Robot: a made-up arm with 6 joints. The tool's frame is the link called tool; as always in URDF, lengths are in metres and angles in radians. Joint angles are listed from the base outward.
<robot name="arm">
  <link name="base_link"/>
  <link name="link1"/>
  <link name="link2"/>
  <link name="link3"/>
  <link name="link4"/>
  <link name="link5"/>
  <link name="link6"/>
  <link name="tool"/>
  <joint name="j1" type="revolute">
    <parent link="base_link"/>
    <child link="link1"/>
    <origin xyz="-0.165 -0.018 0.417" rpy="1.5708 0 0"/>
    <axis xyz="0 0 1"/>
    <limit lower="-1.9" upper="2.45"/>
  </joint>
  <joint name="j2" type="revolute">
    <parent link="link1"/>
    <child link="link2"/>
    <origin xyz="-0.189 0.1 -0.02" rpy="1.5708 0 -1.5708"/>
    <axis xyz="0 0 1"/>
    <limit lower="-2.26" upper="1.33"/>
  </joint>
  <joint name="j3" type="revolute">
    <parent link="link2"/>
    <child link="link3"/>
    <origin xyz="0.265 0.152 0.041" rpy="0 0 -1.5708"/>
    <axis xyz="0 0 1"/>
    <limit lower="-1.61" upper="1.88"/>
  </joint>
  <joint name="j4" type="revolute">
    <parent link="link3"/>
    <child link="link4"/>
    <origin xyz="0.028 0.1 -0.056" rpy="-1.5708 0 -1.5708"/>
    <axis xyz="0 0 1"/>
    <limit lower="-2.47" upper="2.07"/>
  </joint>
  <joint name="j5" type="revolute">
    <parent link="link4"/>
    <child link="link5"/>
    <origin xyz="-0.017 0.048 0.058" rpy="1.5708 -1.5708 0"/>
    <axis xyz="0 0 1"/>
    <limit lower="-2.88" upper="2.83"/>
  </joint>
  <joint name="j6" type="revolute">
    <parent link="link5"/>
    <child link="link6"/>
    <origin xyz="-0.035 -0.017 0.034" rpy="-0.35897 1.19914 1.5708"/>
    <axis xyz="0 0 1"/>
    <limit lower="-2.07" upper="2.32"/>
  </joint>
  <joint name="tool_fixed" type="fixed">
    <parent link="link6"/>
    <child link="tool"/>
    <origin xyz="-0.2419 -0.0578 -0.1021" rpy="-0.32 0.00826 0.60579"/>
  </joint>
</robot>
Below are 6 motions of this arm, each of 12 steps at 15 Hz.
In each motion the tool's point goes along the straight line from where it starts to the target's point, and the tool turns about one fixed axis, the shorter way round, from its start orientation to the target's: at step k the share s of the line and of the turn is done. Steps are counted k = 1, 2, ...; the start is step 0. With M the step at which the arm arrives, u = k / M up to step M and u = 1 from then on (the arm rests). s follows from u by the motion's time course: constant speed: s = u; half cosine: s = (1 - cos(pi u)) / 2; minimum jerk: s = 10 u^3 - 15 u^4 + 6 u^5.
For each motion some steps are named. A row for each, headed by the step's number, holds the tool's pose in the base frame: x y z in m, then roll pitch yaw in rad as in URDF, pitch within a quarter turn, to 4 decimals.
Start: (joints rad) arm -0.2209 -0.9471 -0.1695 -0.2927 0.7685 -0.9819
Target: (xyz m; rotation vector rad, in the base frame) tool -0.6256 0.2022 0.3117 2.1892 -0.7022 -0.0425
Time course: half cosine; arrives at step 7
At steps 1, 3, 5, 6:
1: -0.5081 0.0872 0.4747 2.9289 0.3903 0.2184
3: -0.5501 0.1282 0.4165 2.6522 0.2350 -0.1002
5: -0.6023 0.1794 0.3440 2.4000 -0.0514 -0.4151
6: -0.6195 0.1962 0.3202 2.3372 -0.1599 -0.5031

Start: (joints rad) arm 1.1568 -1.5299 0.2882 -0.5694 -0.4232 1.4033
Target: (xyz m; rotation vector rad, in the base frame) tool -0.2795 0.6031 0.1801 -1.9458 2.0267 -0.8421
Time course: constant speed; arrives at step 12
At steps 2, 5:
2: -0.4123 0.3973 0.2973 -2.0285 0.6148 -0.6148
5: -0.3725 0.4591 0.2622 -2.3080 0.4251 -1.0186

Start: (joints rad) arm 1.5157 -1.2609 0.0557 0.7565 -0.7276 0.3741
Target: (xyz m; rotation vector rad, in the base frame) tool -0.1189 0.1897 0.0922 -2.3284 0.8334 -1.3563
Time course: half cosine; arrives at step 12
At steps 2, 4, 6, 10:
2: -0.1831 0.1220 0.2357 -2.9048 -0.1544 0.4324
4: -0.1705 0.1353 0.2075 -2.8829 -0.3155 0.2069
6: -0.1533 0.1534 0.1691 -2.7854 -0.5185 -0.1346
10: -0.1235 0.1848 0.1025 -2.3984 -0.7388 -0.8923

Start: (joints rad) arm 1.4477 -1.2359 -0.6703 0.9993 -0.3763 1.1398
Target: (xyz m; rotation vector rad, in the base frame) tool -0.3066 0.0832 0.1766 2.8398 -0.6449 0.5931
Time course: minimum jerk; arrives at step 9
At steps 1, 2, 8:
1: -0.3185 0.1259 0.3353 3.0793 0.1070 0.2858
2: -0.3177 0.1231 0.3249 3.0662 0.0736 0.2386
8: -0.3067 0.0837 0.1785 3.0565 -0.4222 -0.4195

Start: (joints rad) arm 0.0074 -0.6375 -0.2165 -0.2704 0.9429 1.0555
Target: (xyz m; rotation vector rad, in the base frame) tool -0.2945 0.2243 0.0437 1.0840 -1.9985 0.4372
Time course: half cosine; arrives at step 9
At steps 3, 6, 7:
3: -0.3265 0.3676 0.1826 2.7241 -0.5649 -1.8567
6: -0.3052 0.2721 0.0900 2.9027 -0.7943 -1.9892
7: -0.2995 0.2467 0.0654 2.9651 -0.8515 -2.0401

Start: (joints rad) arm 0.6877 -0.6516 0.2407 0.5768 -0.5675 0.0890
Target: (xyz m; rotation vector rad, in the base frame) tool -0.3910 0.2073 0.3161 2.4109 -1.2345 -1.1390
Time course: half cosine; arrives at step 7
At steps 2, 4, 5, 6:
2: -0.3279 0.0738 0.2416 3.0785 0.4650 -0.3064
4: -0.3608 0.1433 0.2804 2.8057 0.5733 -0.7229
5: -0.3764 0.1763 0.2988 2.6588 0.5871 -0.9358
6: -0.3872 0.1992 0.3116 2.5565 0.5812 -1.0838

